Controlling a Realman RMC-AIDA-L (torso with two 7-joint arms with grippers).
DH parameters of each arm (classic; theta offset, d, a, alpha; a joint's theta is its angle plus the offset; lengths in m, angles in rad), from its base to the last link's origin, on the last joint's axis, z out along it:
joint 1: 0 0.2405 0 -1.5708
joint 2: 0 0 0 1.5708
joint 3: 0 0.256 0 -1.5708
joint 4: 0 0 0 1.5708
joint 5: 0 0.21 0 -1.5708
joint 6: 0 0 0 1.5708
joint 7: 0 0.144 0 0
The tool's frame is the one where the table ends.
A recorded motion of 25 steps. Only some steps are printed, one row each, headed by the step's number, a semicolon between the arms.
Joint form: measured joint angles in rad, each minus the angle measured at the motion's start. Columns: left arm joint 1, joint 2, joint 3, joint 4, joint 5, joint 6, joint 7; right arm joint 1, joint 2, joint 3, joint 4, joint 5, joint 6, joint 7.
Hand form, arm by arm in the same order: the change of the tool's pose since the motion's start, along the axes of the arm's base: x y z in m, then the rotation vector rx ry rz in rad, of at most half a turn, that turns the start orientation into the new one. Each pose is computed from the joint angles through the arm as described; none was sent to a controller.
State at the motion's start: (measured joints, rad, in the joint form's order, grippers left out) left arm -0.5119 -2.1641 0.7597 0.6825 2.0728 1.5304 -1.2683; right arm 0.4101 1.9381 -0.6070 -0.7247 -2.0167 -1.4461 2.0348
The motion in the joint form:
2: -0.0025 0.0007 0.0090 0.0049 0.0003 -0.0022 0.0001; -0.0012 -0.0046 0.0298 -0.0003 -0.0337 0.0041 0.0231
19: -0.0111 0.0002 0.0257 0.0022 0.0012 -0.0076 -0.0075; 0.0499 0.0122 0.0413 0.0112 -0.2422 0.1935 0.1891
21: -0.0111 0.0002 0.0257 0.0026 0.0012 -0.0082 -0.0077; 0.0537 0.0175 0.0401 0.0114 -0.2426 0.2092 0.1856
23: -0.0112 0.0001 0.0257 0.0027 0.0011 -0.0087 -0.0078; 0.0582 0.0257 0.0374 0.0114 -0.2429 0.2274 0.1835
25: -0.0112 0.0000 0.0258 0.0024 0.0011 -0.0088 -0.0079; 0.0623 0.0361 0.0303 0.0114 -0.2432 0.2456 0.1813
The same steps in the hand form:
2: 0.0012 0.0010 0.0000 -0.0013 0.0079 -0.0095; 0.0066 -0.0019 0.0045 0.0046 -0.0052 -0.0404
19: 0.0043 0.0022 -0.0028 -0.0147 0.0149 -0.0168; 0.0286 0.0140 -0.0045 0.0011 -0.1283 -0.2610
21: 0.0043 0.0023 -0.0027 -0.0141 0.0153 -0.0165; 0.0279 0.0163 -0.0061 0.0097 -0.1343 -0.2599
23: 0.0043 0.0024 -0.0027 -0.0137 0.0154 -0.0164; 0.0268 0.0187 -0.0091 0.0177 -0.1391 -0.2593
25: 0.0043 0.0024 -0.0028 -0.0140 0.0153 -0.0161; 0.0251 0.0209 -0.0137 0.0212 -0.1443 -0.2569

